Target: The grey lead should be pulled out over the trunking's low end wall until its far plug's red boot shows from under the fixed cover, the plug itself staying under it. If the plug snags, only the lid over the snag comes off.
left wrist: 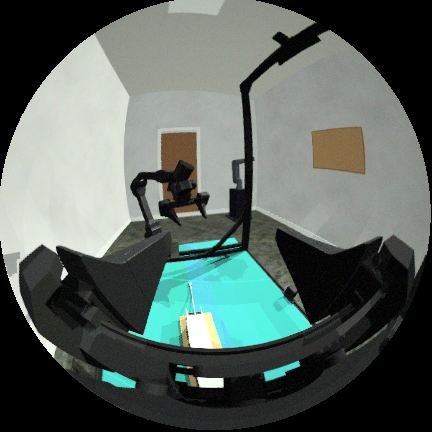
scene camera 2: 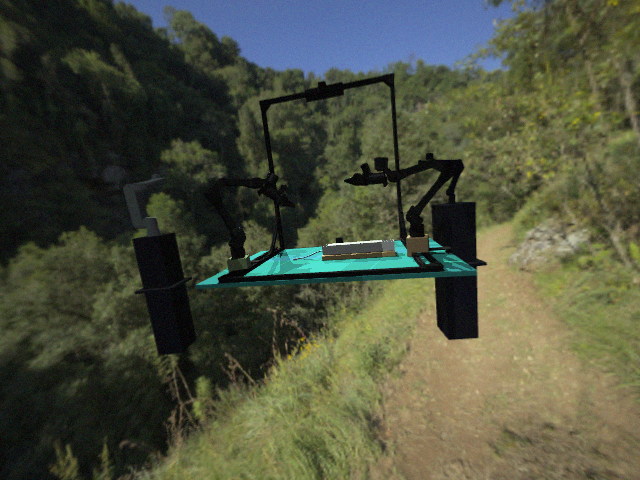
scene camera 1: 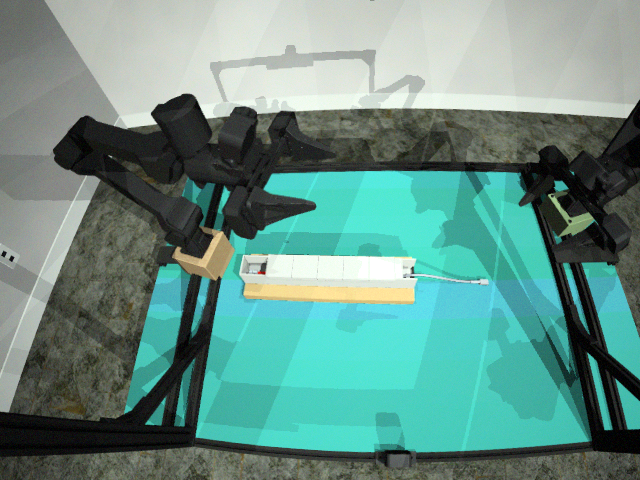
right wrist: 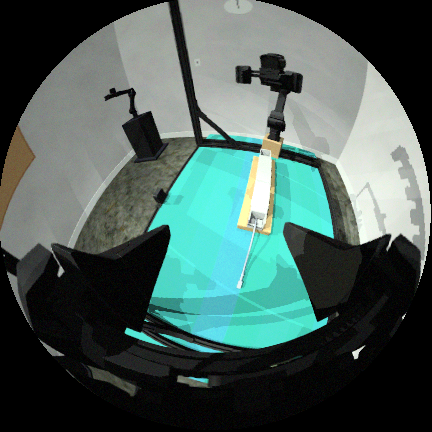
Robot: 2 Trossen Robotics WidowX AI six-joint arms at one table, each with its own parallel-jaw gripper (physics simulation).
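Where they show: left gripper, fingertip midpoint: [left wrist: 224,235] [scene camera 2: 346,181] [scene camera 1: 326,178] [right wrist: 259,73]; right gripper, fingertip midpoint: [left wrist: 193,221] [scene camera 2: 294,206] [scene camera 1: 534,227] [right wrist: 228,229]; left arm's base, link origin: [scene camera 2: 417,236] [scene camera 1: 196,244] [right wrist: 273,137]; right arm's base, link origin: [scene camera 2: 238,257] [scene camera 1: 572,205].
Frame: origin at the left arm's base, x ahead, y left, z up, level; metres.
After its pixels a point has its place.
The white trunking [scene camera 1: 330,270] [scene camera 2: 356,248] [left wrist: 199,330] @(z -0.018, x 0.415, y 0.053 m) [right wrist: 261,195] @(z -0.018, x 0.412, y 0.061 m) lies on a wooden board [scene camera 1: 330,294] @(z -0.070, x 0.330, y -0.007 m) [right wrist: 244,217] @(z -0.070, x 0.482, y 0.038 m), with several lids in a row. The grey lead [scene camera 1: 449,279] @(z -0.072, x 0.587, y 0.100 m) [left wrist: 192,296] @(z -0.066, x 0.578, y 0.096 m) [right wrist: 248,257] @(z -0.074, x 0.595, y 0.105 m) runs out over its right end in scene camera 1 and ends in a small pale plug [scene camera 1: 483,282] @(z -0.085, x 0.672, y 0.119 m) [right wrist: 240,284] @(z -0.085, x 0.673, y 0.126 m) on the table. A red bit [scene camera 1: 262,272] @(z -0.059, x 0.161, y -0.002 m) shows in the open left end; whether it is the boot I cannot tell. My left gripper [scene camera 1: 325,180] @(z 0.324, x 0.350, y 0.000 m) [left wrist: 224,235] @(z 0.324, x 0.350, y 0.000 m) is open and empty, high behind the trunking. My right gripper [scene camera 1: 540,230] @(z 0.220, x 0.659, y 0.076 m) [right wrist: 228,229] @(z 0.220, x 0.659, y 0.076 m) is open and empty, high beyond the plug.
Black frame rails [scene camera 1: 398,166] @(z -0.076, x 0.406, y 0.416 m) edge the turquoise table. The tan left arm base block [scene camera 1: 219,255] @(z -0.034, x 0.050, y 0.001 m) stands close to the trunking's left end in scene camera 1. The green right base block [scene camera 1: 577,223] @(z -0.025, x 0.893, y 0.311 m) stands at the right. A small dark block [scene camera 1: 398,458] @(z -0.039, x 0.553, y -0.298 m) sits at the near edge.
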